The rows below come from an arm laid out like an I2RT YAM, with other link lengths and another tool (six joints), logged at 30 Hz.
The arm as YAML. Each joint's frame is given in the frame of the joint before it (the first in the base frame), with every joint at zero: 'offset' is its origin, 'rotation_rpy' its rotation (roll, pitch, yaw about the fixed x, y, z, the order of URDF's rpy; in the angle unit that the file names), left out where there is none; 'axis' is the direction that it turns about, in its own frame. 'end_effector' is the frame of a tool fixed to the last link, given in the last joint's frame.
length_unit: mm
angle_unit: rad
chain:
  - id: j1
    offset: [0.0, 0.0, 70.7]
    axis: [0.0, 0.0, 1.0]
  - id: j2
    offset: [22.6, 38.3, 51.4]
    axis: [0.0, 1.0, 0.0]
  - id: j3
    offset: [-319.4, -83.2, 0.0]
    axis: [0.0, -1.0, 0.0]
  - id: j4
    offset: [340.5, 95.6, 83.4]
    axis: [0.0, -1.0, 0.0]
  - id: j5
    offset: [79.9, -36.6, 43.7]
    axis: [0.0, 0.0, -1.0]
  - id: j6
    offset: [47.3, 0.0, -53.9]
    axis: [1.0, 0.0, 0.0]
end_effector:
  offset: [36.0, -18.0, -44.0]
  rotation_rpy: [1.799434, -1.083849, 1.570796]
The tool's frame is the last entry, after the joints.
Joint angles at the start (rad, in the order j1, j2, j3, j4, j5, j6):
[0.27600, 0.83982, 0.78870, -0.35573, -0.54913, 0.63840]
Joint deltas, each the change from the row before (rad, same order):
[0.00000, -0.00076, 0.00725, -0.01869, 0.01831, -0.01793]
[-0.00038, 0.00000, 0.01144, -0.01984, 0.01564, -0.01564]
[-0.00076, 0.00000, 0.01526, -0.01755, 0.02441, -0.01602]
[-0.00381, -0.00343, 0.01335, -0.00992, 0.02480, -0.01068]
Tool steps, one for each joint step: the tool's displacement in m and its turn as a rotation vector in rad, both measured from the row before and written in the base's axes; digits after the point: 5 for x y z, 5 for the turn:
[-0.00016, -0.00203, 0.00067, -0.02101, -0.00443, -0.01061]
[-0.00022, -0.00191, 0.00237, -0.01822, -0.00454, -0.00910]
[0.00067, -0.00243, 0.00418, -0.02055, -0.01145, -0.01716]
[0.00091, -0.00304, 0.00511, -0.01499, -0.01642, -0.02250]

